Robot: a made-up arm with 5 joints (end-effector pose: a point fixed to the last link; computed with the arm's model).
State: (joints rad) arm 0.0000 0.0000 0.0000 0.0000 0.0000
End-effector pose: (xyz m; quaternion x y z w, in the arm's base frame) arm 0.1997 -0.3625 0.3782 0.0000 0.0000 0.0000 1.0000
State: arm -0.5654 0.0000 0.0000 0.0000 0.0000
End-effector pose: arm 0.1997 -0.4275 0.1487 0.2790 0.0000 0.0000 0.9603
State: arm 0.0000 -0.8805 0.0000 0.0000 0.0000
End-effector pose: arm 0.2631 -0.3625 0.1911 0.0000 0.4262 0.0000 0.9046
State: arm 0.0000 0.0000 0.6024 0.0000 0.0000
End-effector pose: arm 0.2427 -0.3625 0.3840 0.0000 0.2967 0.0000 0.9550
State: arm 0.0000 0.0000 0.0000 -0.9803 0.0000
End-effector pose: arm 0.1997 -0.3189 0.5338 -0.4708 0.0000 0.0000 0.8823
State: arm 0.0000 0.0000 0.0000 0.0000 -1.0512
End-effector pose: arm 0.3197 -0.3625 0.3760 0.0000 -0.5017 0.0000 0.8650
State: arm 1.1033 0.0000 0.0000 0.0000 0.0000
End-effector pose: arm 0.1997 0.0390 0.5773 -0.5241 0.0000 0.0000 0.8517
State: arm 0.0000 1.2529 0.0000 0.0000 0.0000
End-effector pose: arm -0.0679 -0.3625 0.4261 0.0000 -0.5863 0.0000 0.8101
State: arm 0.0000 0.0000 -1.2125 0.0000 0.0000
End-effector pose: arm 0.1576 -0.3625 0.3061 0.0000 -0.5698 0.0000 0.8218
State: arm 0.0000 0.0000 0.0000 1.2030 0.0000
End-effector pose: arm 0.1997 -0.2207 0.2454 0.5659 0.0000 0.0000 0.8245
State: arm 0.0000 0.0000 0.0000 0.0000 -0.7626
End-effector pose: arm 0.2875 -0.3625 0.3638 0.0000 -0.3721 0.0000 0.9282
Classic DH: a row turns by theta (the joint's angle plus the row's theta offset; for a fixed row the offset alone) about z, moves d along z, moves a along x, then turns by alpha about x. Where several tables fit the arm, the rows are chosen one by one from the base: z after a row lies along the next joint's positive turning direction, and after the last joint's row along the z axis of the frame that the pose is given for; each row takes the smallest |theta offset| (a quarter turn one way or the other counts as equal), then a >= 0, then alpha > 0; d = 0 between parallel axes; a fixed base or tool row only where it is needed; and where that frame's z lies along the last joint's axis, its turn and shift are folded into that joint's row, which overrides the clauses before.
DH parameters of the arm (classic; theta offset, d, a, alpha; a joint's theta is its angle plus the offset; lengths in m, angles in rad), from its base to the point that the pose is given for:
base (fixed): -1.5708 0.1515 0 1.5708
joint 1: 1.5708 -0.0328 0.0658 1.5708
joint 2: -1.1251 0 0.2192 3.1416
joint 3: -1.1251 -0.1949 0.1033 -1.5708
joint 4: 0 0.031 0.0654 1.5708
joint 5: -1.5708 -0.1676 0.0619 -1.5708
tool (fixed): 3.1416 -0.1023 0 0

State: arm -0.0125 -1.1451 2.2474 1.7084 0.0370
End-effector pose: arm 0.2485 -0.1373 0.1220 0.0811 -0.6547 0.7457 0.0937
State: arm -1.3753 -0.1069 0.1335 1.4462 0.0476
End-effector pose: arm 0.1889 -0.1157 -0.0113 0.9799 0.1236 0.0191 0.1553
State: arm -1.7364 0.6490 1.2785 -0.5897 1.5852
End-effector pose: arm 0.2551 -0.4966 -0.1977 0.1597 0.6551 0.5669 0.4733
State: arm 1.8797 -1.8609 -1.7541 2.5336 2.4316
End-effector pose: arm 0.0627 -0.2309 0.3953 0.1517 0.8757 0.2858 0.3584
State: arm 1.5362 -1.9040 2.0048 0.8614 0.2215
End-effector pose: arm 0.1207 -0.1710 0.4340 -0.2186 -0.2960 0.8449 0.3882
